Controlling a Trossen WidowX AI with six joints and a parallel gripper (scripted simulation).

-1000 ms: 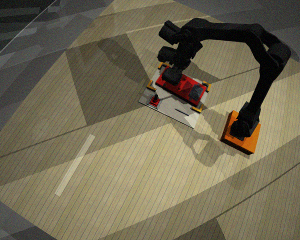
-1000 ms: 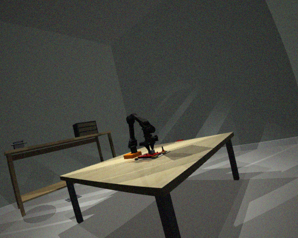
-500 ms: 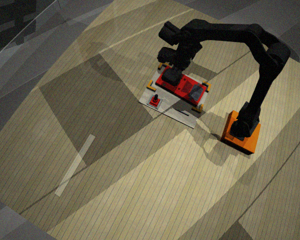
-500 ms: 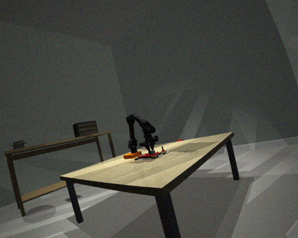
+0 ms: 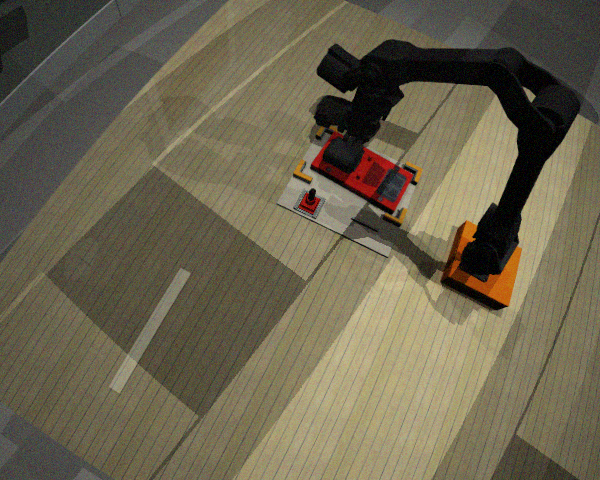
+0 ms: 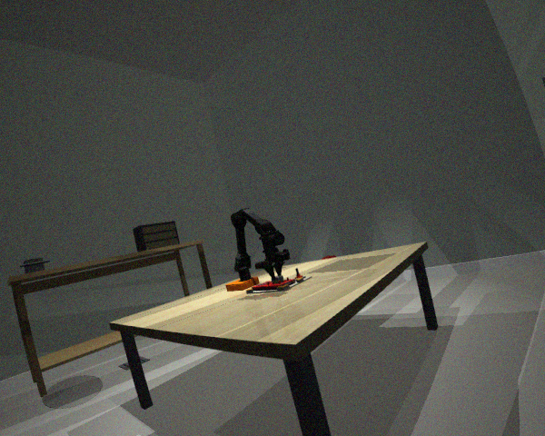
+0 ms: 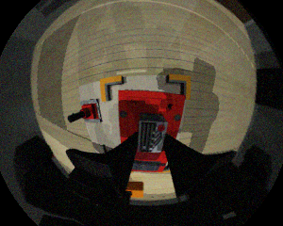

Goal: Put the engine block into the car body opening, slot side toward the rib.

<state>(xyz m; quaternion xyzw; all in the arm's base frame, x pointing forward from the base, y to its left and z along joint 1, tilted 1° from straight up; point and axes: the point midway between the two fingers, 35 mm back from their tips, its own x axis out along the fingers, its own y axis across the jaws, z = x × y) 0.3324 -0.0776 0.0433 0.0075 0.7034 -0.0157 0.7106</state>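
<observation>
Right now my gripper tip is 10 mm above the grey engine block. Also, from my gripper tip: grey plate: 30 mm to the left, 30 mm below, 30 mm behind.
</observation>
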